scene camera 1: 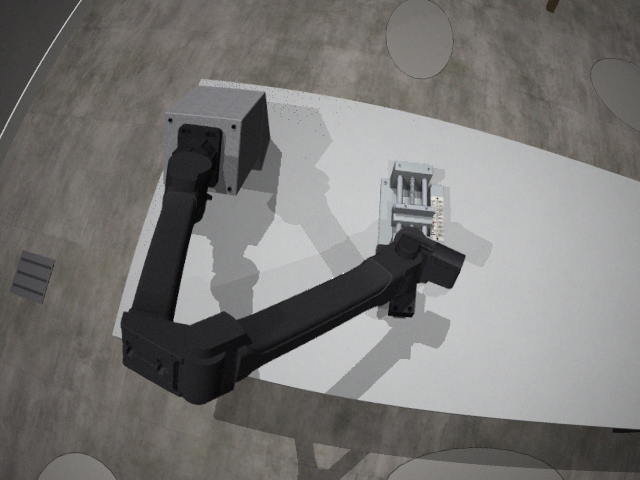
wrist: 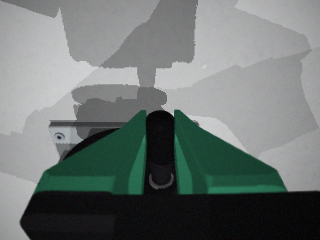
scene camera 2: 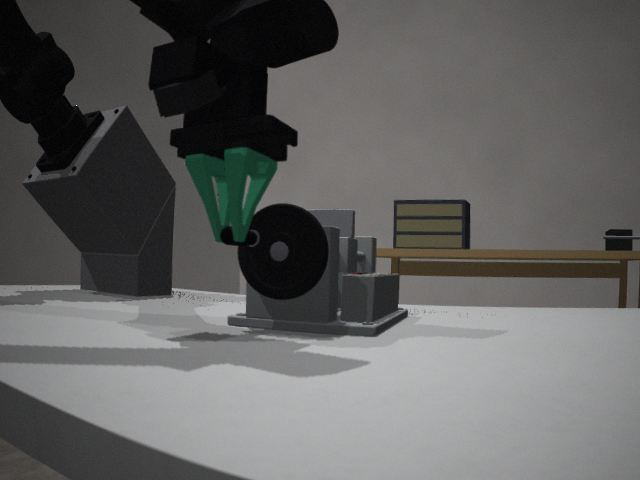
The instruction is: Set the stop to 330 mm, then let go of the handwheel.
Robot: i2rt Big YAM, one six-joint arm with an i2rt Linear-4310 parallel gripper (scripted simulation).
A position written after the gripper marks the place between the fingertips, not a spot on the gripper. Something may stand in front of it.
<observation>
In view: the gripper [scene camera 2: 230, 242] and a black handwheel [scene camera 2: 285, 253].
The gripper shows as well in the wrist view [wrist: 160, 119]. The black handwheel also shows in the wrist view [wrist: 161, 177].
</observation>
